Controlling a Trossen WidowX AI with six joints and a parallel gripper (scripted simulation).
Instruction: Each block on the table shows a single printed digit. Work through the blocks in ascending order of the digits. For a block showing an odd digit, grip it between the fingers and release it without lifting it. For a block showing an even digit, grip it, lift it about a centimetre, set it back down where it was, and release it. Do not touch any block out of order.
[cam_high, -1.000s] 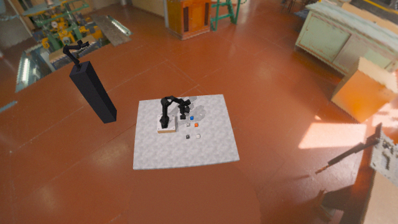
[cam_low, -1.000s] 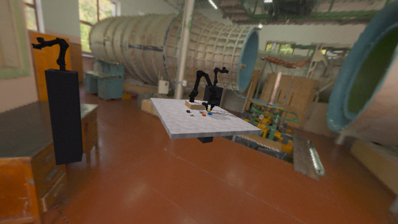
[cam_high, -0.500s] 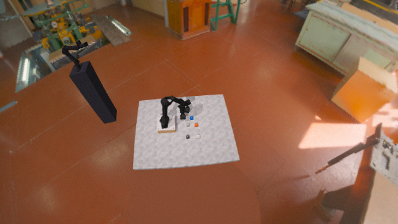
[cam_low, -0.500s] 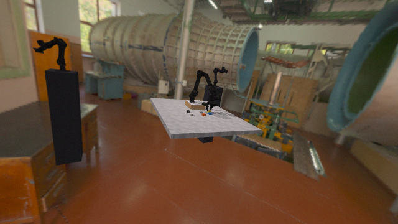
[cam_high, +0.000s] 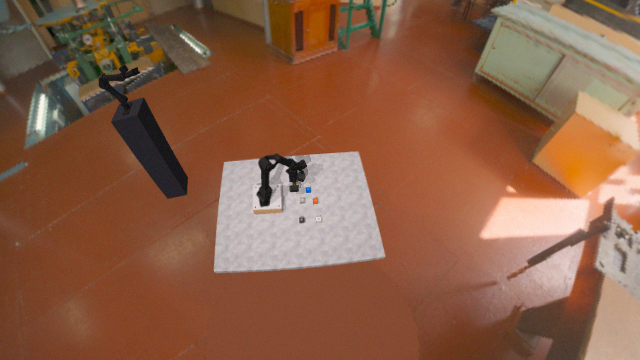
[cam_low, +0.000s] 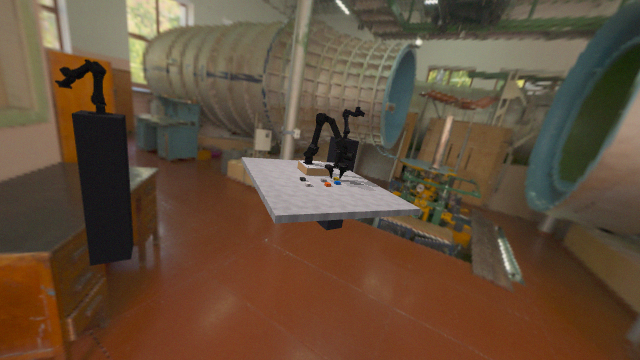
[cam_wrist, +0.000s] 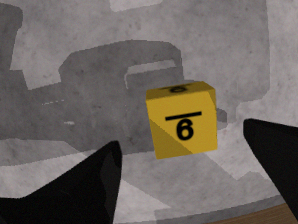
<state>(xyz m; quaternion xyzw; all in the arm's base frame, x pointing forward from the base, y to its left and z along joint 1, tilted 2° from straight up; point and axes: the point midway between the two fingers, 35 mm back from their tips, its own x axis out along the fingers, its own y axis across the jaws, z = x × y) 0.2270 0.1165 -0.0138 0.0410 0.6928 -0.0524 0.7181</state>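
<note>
Right now my gripper tip is 1 cm short of the yellow block. The rest, counted from my gripper tip: blue block (9 cm ahead, 5 cm to the right); orange block (12 cm ahead, 15 cm to the right); grey block (3 cm ahead, 13 cm to the right).
</note>
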